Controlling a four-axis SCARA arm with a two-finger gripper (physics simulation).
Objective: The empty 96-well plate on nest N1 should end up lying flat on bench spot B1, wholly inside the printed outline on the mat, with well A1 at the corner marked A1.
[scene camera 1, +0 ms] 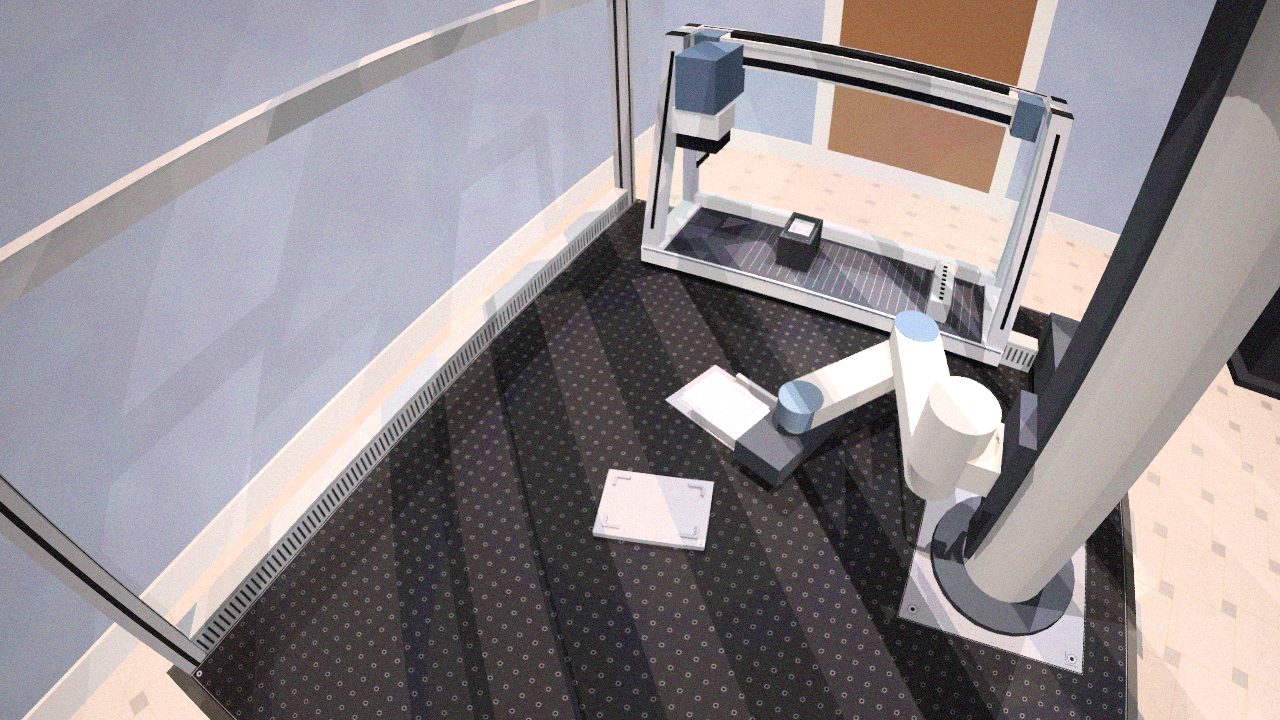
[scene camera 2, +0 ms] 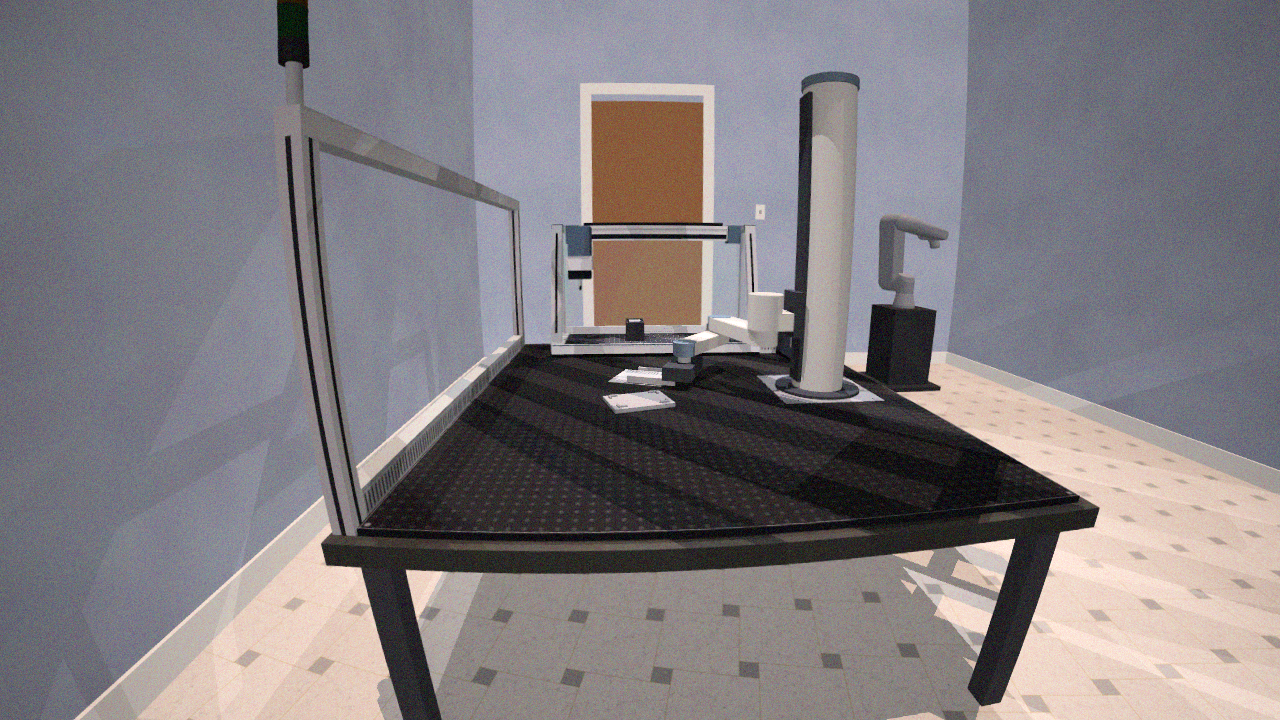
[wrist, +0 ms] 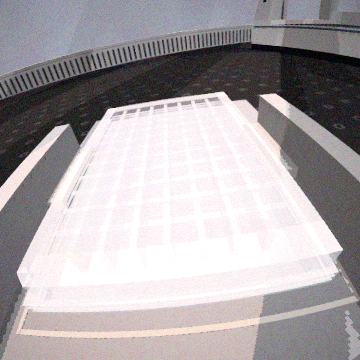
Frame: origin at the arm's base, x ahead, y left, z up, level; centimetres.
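Where they show: gripper, between the fingertips: [scene camera 1: 715, 394] [scene camera 2: 633, 374] [wrist: 165, 124]; arm's base, origin of its link: [scene camera 1: 1000, 566] [scene camera 2: 816, 391].
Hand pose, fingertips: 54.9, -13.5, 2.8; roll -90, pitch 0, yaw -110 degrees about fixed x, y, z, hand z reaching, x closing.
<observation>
Each offset is from my fingertips to the top centre of the thing, as dx, dy, dz. "*": to the spot under its first point.
The clear-white 96-well plate {-2.2, +0.8, +0.2} [scene camera 1: 726, 402] [scene camera 2: 646, 375] [wrist: 175, 180] is level between the fingers, low over the pale mat of bench spot B1 [scene camera 1: 674, 400] [scene camera 2: 616, 381] [wrist: 140, 346]. My gripper [scene camera 1: 715, 394] [scene camera 2: 630, 377] [wrist: 165, 124] is shut on it, a finger along each long side. Part of the printed outline shows in front of the plate's near edge in the wrist view; the plate hides much of the rest. I cannot tell whether the plate touches the mat. The A1 mark and well A1 cannot be made out. Nest N1 {-0.6, +25.2, +0.3} [scene camera 1: 654, 508] [scene camera 2: 638, 401], a white block with corner brackets, stands empty.
A gantry frame {* -10.9, -31.5, +2.5} [scene camera 1: 823, 300] [scene camera 2: 657, 348] with a black block {* -3.0, -38.1, +10.4} [scene camera 1: 799, 241] [scene camera 2: 634, 329] on its deck stands at the back. The arm's column [scene camera 1: 1109, 402] [scene camera 2: 828, 241] rises at the right. A clear screen in a pale frame [scene camera 1: 622, 107] [scene camera 2: 299, 313] runs along the left edge.
</observation>
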